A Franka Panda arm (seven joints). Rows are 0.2 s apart.
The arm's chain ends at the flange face. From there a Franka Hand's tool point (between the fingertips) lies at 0.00 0.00 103.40 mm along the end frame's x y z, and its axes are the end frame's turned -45 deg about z.
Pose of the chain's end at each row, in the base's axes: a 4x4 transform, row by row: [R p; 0 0 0 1], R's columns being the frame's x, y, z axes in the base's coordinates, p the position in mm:
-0.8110 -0.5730 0.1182 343.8; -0.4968 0.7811 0.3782 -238.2; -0.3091 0.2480 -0.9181 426.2; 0 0 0 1
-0.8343 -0.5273 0.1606 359.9; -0.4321 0.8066 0.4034 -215.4; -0.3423 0.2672 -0.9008 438.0; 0 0 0 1
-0.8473 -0.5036 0.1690 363.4; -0.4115 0.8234 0.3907 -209.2; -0.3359 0.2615 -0.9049 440.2; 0 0 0 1
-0.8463 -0.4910 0.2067 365.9; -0.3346 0.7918 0.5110 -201.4; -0.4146 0.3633 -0.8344 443.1; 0 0 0 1
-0.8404 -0.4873 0.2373 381.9; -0.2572 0.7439 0.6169 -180.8; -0.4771 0.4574 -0.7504 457.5; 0 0 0 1
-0.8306 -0.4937 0.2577 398.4; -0.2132 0.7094 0.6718 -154.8; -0.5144 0.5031 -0.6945 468.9; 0 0 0 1
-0.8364 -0.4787 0.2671 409.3; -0.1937 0.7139 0.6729 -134.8; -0.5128 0.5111 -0.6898 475.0; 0 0 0 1
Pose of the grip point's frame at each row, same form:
-0.1683 -0.9786 0.1182 356.0; -0.9036 0.2010 0.3782 -199.1; -0.3939 -0.0432 -0.9181 331.3; 0 0 0 1
-0.2171 -0.9628 0.1606 376.5; -0.8759 0.2648 0.4034 -173.7; -0.4310 -0.0531 -0.9008 344.9; 0 0 0 1
-0.2430 -0.9552 0.1690 380.9; -0.8732 0.2913 0.3907 -168.8; -0.4224 -0.0526 -0.9049 346.6; 0 0 0 1
-0.2512 -0.9456 0.2067 387.3; -0.7965 0.3233 0.5110 -148.6; -0.5501 -0.0363 -0.8344 356.8; 0 0 0 1
-0.2497 -0.9388 0.2373 406.4; -0.7079 0.3441 0.6169 -117.0; -0.6608 -0.0139 -0.7504 379.9; 0 0 0 1
-0.2382 -0.9364 0.2577 425.0; -0.6524 0.3509 0.6718 -85.3; -0.7195 -0.0080 -0.6945 397.1; 0 0 0 1
-0.2529 -0.9299 0.2671 436.9; -0.6418 0.3678 0.6729 -65.2; -0.7240 -0.0012 -0.6898 403.7; 0 0 0 1

